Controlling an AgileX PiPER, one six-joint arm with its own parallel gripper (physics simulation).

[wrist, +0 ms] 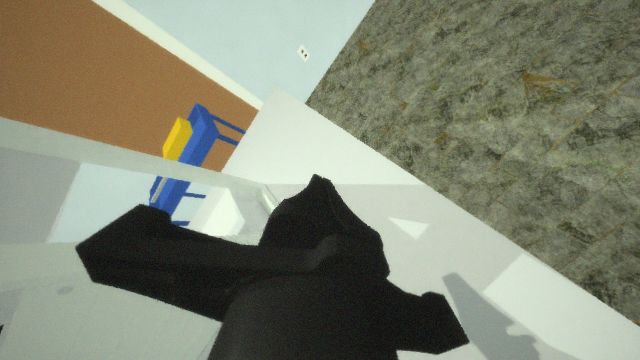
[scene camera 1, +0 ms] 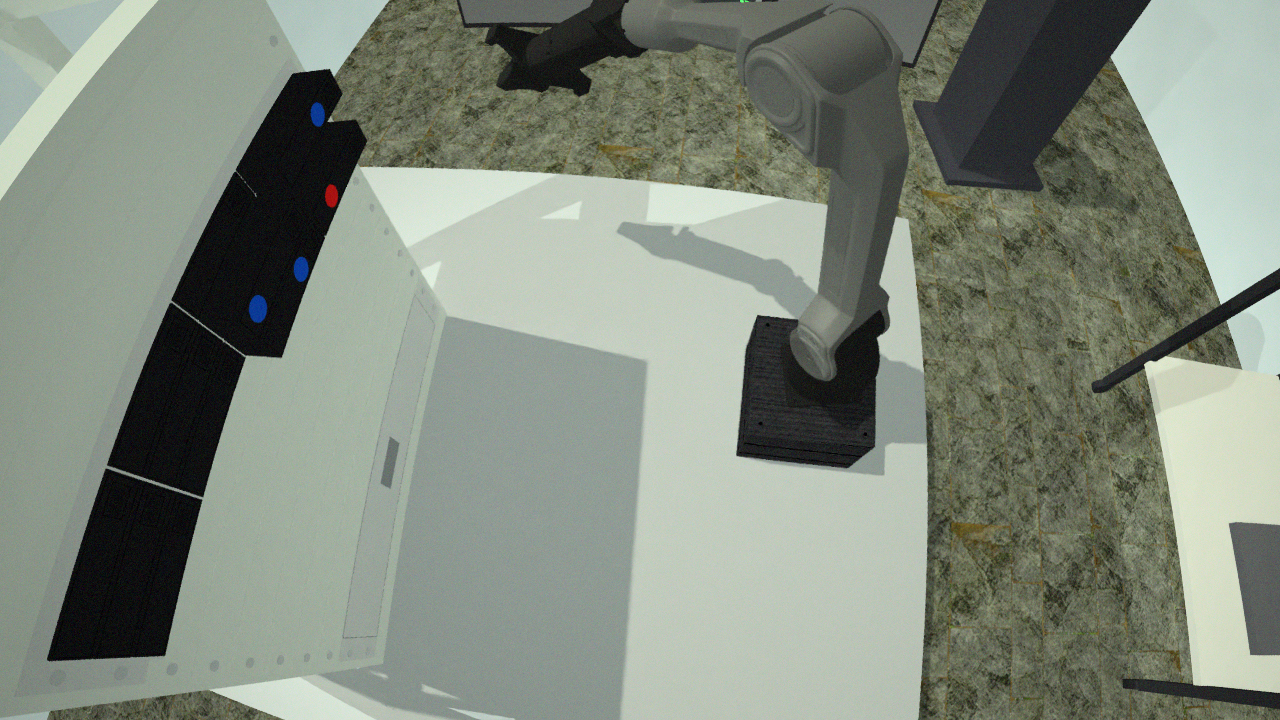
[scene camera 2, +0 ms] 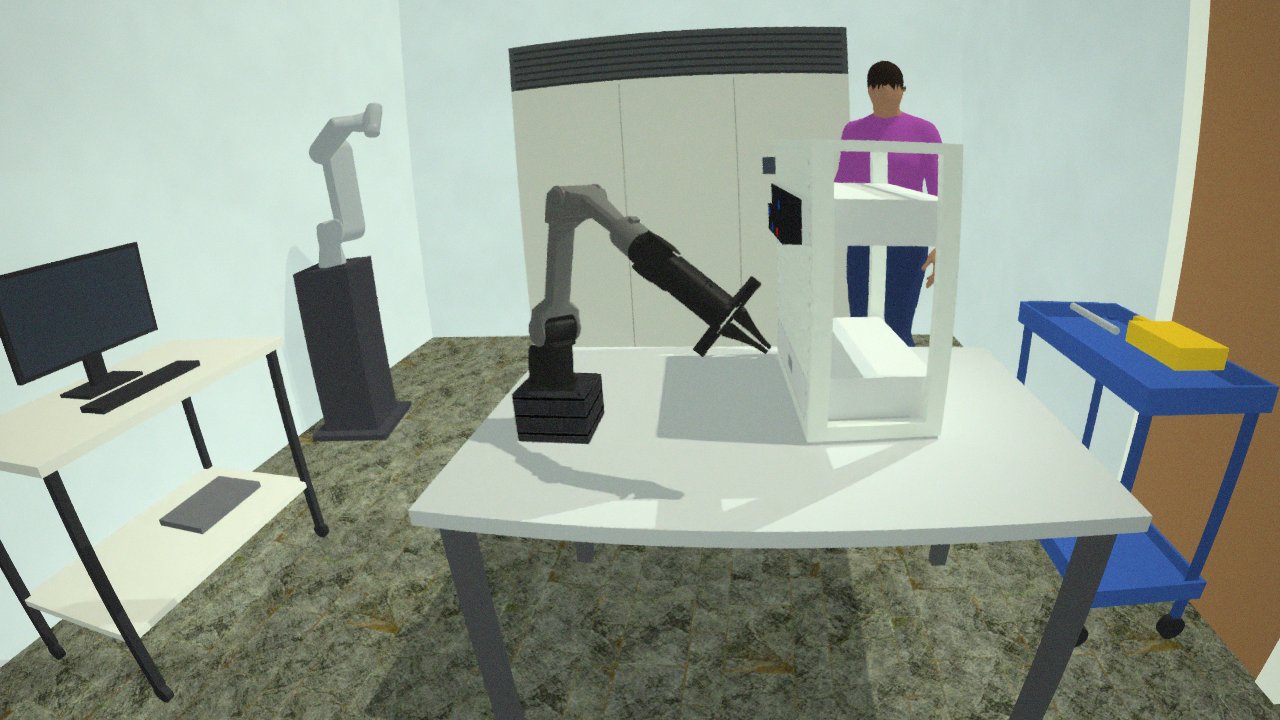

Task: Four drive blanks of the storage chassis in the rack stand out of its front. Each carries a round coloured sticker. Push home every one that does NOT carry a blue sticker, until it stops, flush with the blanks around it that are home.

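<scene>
The black storage chassis sits high in the white rack [scene camera 1: 295, 465] [scene camera 2: 950, 295], at the left in scene camera 1. One outstanding blank carries a red sticker [scene camera 1: 331, 195] [scene camera 2: 776, 231]. The others carry blue stickers: one sticker [scene camera 1: 317, 113] is at the top, another [scene camera 1: 300, 268] is below the red one, and a third [scene camera 1: 257, 308] is lowest. How far each blank stands out is hard to tell. My gripper [scene camera 2: 768, 347] [wrist: 317, 186] is shut and empty, its fingertips together. It points down beside the rack's lower front, well below the chassis, and touches no blank that I can see.
The rack stands on the white table [scene camera 1: 769, 573] [scene camera 2: 1002, 483]. More black units [scene camera 1: 174, 402] adjoin the outstanding blanks. A blue trolley [scene camera 2: 1163, 395] [wrist: 200, 137] holds a yellow box [scene camera 2: 1174, 344] [wrist: 176, 140]. A person [scene camera 2: 886, 134] stands behind the rack. A second arm stands on a dark pedestal [scene camera 2: 344, 349].
</scene>
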